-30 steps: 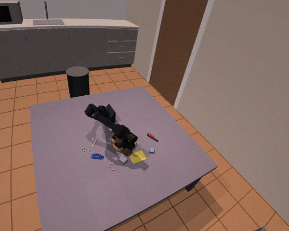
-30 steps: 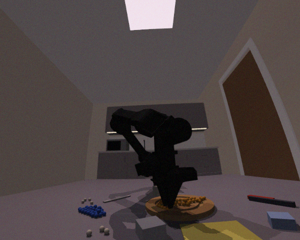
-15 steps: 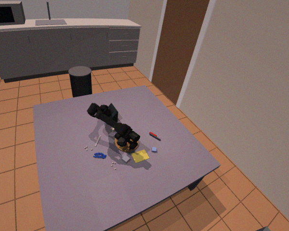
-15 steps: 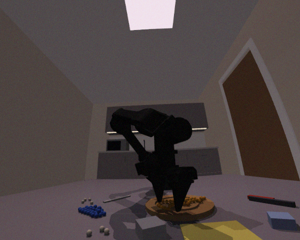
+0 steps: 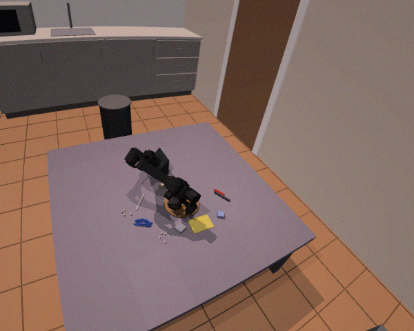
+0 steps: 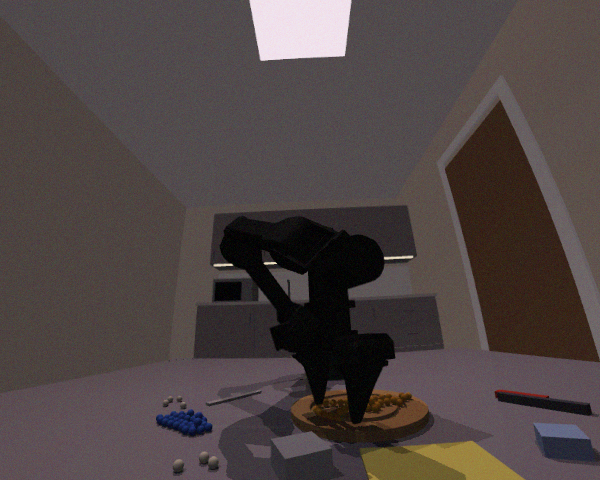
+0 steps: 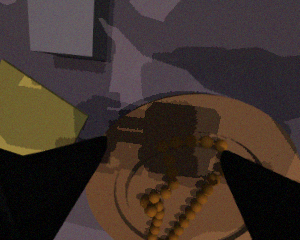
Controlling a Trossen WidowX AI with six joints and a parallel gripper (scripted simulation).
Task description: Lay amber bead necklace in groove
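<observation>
Right now my gripper tip is 50 mm past the round wooden bead board, 40 mm to the right of it and 10 mm above it. From my gripper tip the other things lie so: blue block (190 mm to the left, 130 mm ahead, 10 mm below); grey block (100 mm ahead, 50 mm to the right, 10 mm below); yellow pad (120 mm ahead, 60 mm to the left, 20 mm below).
</observation>
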